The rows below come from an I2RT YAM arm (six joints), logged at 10 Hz.
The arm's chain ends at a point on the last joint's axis. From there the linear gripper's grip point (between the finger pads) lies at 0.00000 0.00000 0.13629 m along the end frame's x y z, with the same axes.
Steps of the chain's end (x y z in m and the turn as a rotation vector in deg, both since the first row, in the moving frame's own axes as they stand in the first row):
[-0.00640 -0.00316 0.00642 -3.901 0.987 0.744]
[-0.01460 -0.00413 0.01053 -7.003 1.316 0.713]
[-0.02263 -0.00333 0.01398 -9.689 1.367 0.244]
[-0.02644 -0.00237 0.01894 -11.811 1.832 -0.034]
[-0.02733 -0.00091 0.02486 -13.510 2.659 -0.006]
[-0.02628 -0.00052 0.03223 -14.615 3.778 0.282]
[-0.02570 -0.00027 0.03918 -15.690 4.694 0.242]
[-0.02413 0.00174 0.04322 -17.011 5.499 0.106]
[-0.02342 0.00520 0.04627 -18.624 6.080 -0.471]
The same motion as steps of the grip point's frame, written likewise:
[-0.00411 0.00613 0.00608 -3.901 0.987 0.744]
[-0.01158 0.01250 0.00948 -7.003 1.316 0.713]
[-0.01944 0.01961 0.01200 -9.689 1.367 0.244]
[-0.02211 0.02552 0.01599 -11.811 1.832 -0.034]
[-0.02106 0.03092 0.02094 -13.510 2.659 -0.006]
[-0.01748 0.03387 0.02753 -14.615 3.778 0.282]
[-0.01476 0.03657 0.03365 -15.690 4.694 0.242]
[-0.01130 0.04156 0.03664 -17.011 5.499 0.106]
[-0.00906 0.04858 0.03838 -18.624 6.080 -0.471]

